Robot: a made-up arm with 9 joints.
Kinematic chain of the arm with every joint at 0, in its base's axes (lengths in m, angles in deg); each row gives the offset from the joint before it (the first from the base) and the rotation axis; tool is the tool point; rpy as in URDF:
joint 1: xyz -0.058 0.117 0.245 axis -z
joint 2: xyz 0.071 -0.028 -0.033 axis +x
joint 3: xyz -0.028 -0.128 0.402 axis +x
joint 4: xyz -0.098 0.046 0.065 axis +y
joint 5: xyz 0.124 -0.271 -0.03 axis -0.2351 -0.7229 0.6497
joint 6: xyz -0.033 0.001 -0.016 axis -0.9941 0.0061 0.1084
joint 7: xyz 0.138 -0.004 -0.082 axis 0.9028 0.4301 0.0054
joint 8: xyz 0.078 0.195 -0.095 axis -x
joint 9: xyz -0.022 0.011 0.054 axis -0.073 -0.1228 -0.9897
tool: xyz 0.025 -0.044 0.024 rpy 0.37 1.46 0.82
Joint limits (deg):
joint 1: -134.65..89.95
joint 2: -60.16..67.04
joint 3: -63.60..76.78
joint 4: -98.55..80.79
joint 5: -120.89..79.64
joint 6: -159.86..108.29
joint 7: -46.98..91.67
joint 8: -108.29..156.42
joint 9: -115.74..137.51
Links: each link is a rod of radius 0.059 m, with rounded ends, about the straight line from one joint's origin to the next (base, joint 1, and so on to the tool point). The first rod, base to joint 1, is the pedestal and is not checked.
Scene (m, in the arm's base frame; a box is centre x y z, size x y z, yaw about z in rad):
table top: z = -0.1
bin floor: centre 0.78 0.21 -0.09 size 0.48 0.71 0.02 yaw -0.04
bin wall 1: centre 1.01 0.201 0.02 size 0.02 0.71 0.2 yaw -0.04
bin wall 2: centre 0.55 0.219 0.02 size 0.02 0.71 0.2 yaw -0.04
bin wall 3: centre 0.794 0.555 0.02 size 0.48 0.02 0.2 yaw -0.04
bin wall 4: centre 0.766 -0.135 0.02 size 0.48 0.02 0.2 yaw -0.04
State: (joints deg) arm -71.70 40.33 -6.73 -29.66 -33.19 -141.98 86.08 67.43 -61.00
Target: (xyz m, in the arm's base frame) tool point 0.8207 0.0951 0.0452
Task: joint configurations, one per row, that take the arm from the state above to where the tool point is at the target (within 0.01 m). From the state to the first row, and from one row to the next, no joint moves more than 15 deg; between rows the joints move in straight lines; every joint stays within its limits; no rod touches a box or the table.
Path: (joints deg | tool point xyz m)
1: -73.36 54.59 -9.96 -33.80 -29.80 -137.86 81.58 69.80 -62.82 | 0.8207 0.0951 0.0453

